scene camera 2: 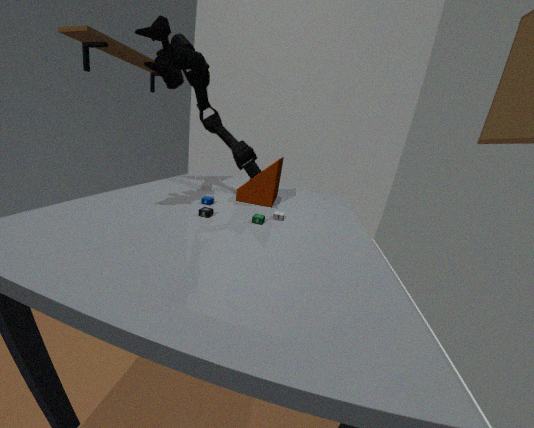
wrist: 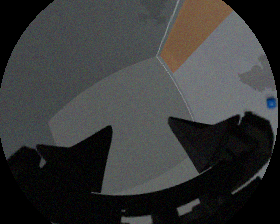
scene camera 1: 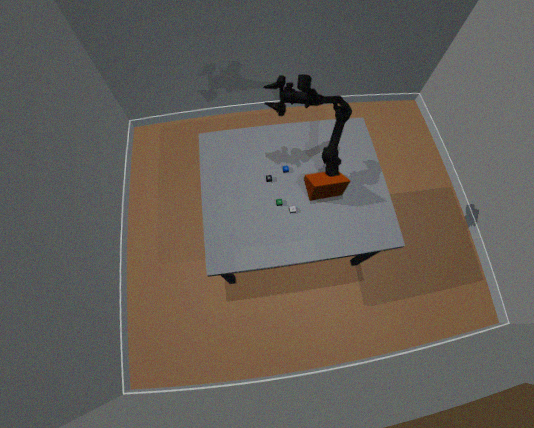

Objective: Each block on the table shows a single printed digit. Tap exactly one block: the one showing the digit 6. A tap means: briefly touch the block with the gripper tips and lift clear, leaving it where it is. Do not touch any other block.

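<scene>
So you can picture the gripper (scene camera 2: 140,47), it's open and it holds nothing. You can see the gripper (wrist: 140,124) as well.
</scene>
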